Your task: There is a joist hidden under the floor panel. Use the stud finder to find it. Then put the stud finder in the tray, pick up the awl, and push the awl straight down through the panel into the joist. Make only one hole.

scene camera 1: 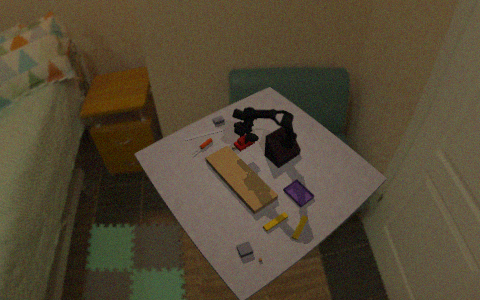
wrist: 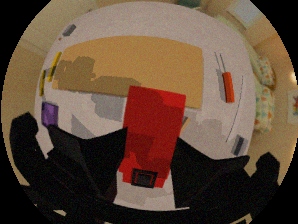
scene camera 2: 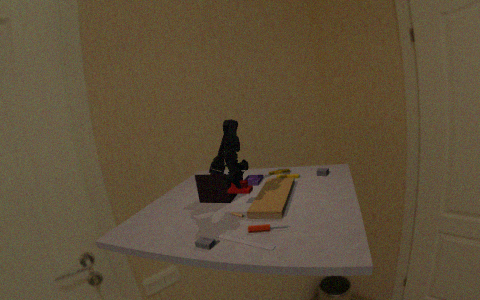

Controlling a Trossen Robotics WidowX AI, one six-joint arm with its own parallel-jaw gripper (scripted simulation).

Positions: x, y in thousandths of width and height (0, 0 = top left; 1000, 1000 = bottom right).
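My gripper (wrist: 508, 592), visible. Red stud finder (wrist: 518, 525), likewise.
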